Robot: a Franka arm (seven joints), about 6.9 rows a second.
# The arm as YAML. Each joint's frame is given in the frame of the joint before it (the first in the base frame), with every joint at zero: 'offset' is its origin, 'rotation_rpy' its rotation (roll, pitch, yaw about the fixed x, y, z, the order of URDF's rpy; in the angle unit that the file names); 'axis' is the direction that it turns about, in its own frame. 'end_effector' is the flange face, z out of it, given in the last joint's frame.
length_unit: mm
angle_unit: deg
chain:
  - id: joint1
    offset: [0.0, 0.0, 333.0]
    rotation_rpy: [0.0, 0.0, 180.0]
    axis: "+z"
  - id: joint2
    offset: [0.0, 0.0, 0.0]
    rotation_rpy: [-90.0, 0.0, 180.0]
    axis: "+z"
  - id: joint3
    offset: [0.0, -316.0, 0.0]
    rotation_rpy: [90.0, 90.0, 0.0]
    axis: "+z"
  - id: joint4
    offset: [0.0, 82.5, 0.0]
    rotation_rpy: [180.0, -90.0, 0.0]
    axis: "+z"
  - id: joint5
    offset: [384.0, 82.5, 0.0]
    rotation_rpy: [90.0, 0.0, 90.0]
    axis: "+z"
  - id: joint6
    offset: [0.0, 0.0, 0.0]
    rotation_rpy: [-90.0, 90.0, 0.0]
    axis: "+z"
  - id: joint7
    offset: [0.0, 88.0, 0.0]
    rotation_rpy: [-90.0, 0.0, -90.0]
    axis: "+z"
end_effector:
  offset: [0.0, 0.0, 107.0]
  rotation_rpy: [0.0, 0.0, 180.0]
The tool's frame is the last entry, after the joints.
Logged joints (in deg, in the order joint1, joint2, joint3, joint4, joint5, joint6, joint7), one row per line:
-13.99, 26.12, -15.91, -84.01, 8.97, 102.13, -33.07
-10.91, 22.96, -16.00, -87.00, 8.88, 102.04, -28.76
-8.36, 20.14, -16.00, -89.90, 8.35, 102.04, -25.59
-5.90, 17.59, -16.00, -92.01, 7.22, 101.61, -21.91
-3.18, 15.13, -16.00, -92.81, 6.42, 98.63, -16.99
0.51, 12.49, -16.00, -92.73, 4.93, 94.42, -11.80
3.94, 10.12, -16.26, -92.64, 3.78, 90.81, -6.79
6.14, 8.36, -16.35, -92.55, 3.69, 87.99, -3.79
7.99, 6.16, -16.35, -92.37, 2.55, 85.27, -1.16
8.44, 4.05, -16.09, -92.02, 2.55, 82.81, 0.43
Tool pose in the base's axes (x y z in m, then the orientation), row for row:
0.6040, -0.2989, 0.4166, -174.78, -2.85, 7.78
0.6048, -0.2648, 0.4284, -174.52, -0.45, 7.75
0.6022, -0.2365, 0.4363, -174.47, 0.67, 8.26
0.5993, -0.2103, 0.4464, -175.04, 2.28, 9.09
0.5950, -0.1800, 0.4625, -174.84, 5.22, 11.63
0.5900, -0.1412, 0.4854, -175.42, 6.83, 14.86
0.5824, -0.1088, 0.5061, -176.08, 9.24, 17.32
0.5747, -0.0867, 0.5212, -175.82, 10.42, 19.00
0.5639, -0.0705, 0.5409, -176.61, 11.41, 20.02
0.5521, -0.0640, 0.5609, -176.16, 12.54, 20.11
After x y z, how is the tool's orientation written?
As a rotation vector, in degrees.
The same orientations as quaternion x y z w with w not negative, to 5 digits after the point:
-0.99792, -0.01627, 0.04442, 0.04383
-0.99794, -0.00257, 0.04432, 0.04630
-0.99779, 0.00383, 0.04724, 0.04652
-0.99773, 0.01300, 0.05181, 0.04108
-0.99652, 0.02975, 0.06629, 0.04097
-0.99513, 0.03875, 0.08430, 0.03332
-0.99354, 0.05214, 0.09773, 0.02469
-0.99218, 0.05880, 0.10722, 0.02487
-0.99146, 0.06405, 0.11239, 0.01652
-0.99088, 0.07054, 0.11312, 0.01966

